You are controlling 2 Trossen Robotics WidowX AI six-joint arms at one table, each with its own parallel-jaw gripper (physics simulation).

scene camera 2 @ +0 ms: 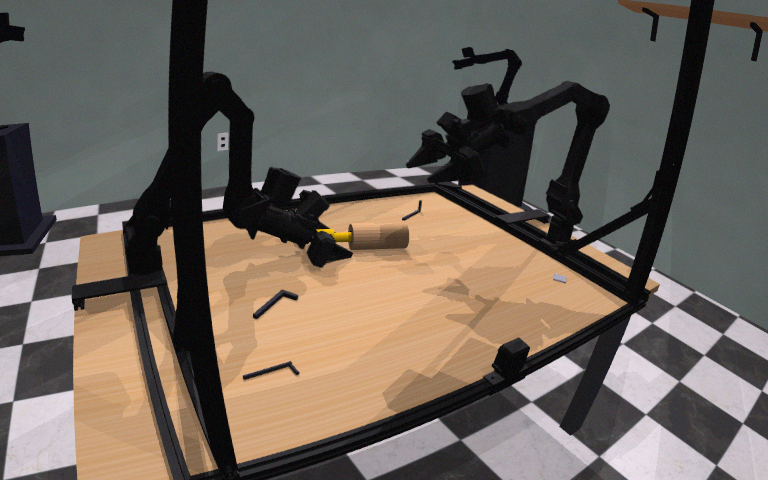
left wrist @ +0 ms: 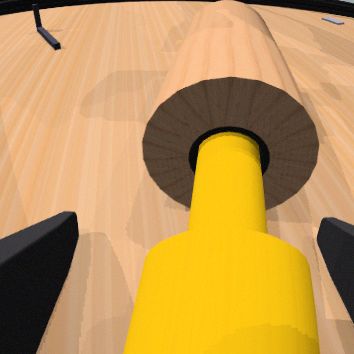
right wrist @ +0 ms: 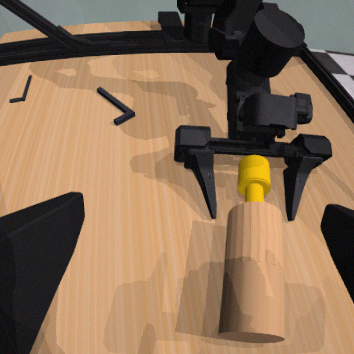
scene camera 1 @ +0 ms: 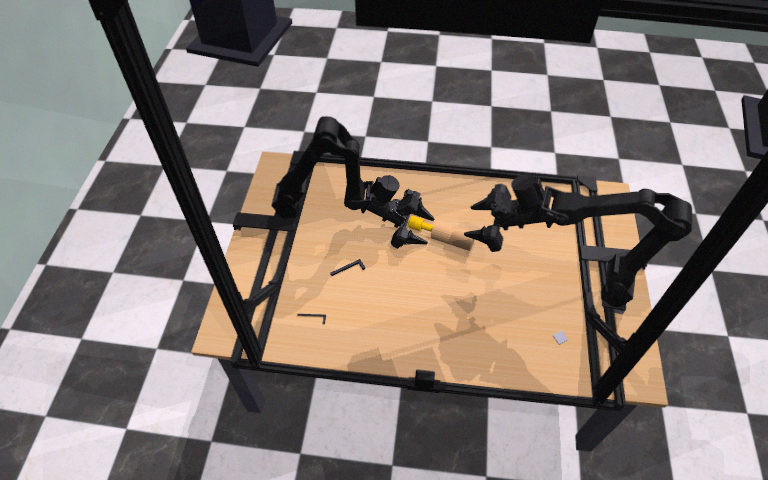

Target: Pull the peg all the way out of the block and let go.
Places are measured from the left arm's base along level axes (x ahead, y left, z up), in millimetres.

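Pixels of known places: left gripper, between the fingertips: (scene camera 2: 344,245) (left wrist: 202,227) (scene camera 1: 430,231); right gripper, between the fingertips: (scene camera 2: 417,173) (right wrist: 207,211) (scene camera 1: 467,221); left arm's base, origin of its link: (scene camera 2: 145,270) (right wrist: 195,36) (scene camera 1: 287,212); right arm's base, origin of its link: (scene camera 2: 558,239) (scene camera 1: 613,298).
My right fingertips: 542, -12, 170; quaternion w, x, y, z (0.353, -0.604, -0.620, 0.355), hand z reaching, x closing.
For each thing: its top centre in the pictures, then the offset to it from my right fingertips, as dx, dy, dz.
- yellow peg, centre of its top: (left wrist: 239,142) (right wrist: 258,196) (scene camera 2: 345,229) (scene camera 1: 430,223) -112, +75, -144
- round wooden block, centre of its top: (left wrist: 235,21) (right wrist: 262,259) (scene camera 2: 379,224) (scene camera 1: 454,229) -39, +67, -133
- third L-shaped key, centre of its top: (left wrist: 41,8) (scene camera 2: 413,204) +121, +233, -157
- small grey tile, centre of its top: (scene camera 2: 560,277) (scene camera 1: 560,337) +309, -161, -186
A yellow peg (scene camera 1: 417,223) (scene camera 2: 342,236) (left wrist: 225,290) (right wrist: 254,170) with a wide head and narrower neck sits with its neck in the hole of a round wooden block (scene camera 1: 445,233) (scene camera 2: 378,236) (left wrist: 230,55) (right wrist: 254,250), which lies on its side on the table. My left gripper (scene camera 1: 429,229) (scene camera 2: 339,241) (left wrist: 202,227) (right wrist: 253,219) is open, one finger on each side of the peg, fingertips near the block's end face. My right gripper (scene camera 1: 469,220) (scene camera 2: 418,172) is open and empty, raised above the table near the block's far end. The peg's inserted part is hidden.
Two black L-shaped keys (scene camera 1: 347,267) (scene camera 1: 312,315) lie toward the left of the table in scene camera 1. A third L-shaped key (scene camera 2: 413,213) (left wrist: 48,38) lies beyond the block. A small grey tile (scene camera 1: 560,337) (scene camera 2: 559,278) lies at the right. Black rails (scene camera 1: 339,373) border the table.
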